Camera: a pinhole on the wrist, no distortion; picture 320 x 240 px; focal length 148.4 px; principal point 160.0 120.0 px. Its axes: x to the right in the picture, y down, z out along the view. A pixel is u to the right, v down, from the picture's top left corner.
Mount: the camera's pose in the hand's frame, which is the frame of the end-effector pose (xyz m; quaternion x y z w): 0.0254 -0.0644 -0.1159 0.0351 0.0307 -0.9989 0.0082
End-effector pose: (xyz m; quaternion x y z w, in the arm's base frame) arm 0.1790 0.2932 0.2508 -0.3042 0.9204 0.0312 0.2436
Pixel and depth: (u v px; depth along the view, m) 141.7 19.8 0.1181
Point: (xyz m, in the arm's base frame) 0.1566 0.2849 0.2293
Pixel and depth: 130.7 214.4 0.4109
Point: 0.4441 0.0223 -0.0050
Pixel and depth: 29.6 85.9 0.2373
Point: 0.1006 0.1864 0.0302
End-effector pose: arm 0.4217 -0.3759 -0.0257 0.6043 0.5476 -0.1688 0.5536
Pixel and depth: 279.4 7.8 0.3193
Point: 0.5431 -0.6352 0.1916
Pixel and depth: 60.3 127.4 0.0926
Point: 0.3790 -0.3364 -0.1207
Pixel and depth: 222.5 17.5 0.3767
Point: 0.6156 -0.6429 0.1022
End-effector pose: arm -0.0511 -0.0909 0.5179 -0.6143 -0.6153 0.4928 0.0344
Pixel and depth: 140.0 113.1 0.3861
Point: -0.2906 -0.1888 0.3950
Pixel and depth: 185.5 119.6 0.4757
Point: -0.3251 -0.3375 0.4488
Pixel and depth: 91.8 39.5 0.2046
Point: -0.1163 -0.0752 0.3854
